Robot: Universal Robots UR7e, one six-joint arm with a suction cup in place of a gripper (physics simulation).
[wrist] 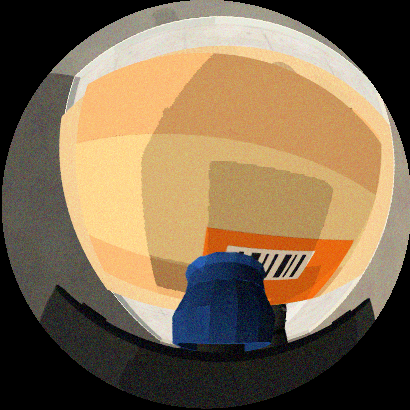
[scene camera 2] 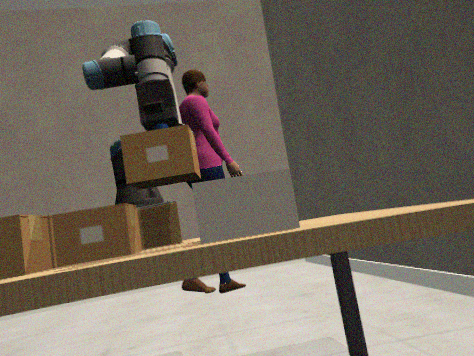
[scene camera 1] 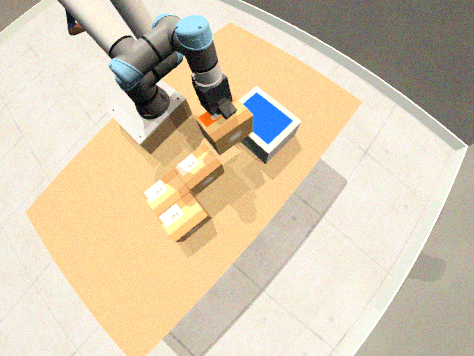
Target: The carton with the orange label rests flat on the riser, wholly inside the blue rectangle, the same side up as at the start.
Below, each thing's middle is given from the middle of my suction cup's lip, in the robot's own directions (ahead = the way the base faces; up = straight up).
Labels:
I see the riser with blue rectangle (scene camera 2: 234,207) 5 cm ahead of my suction cup, 16 cm to the left of it and 21 cm below it.

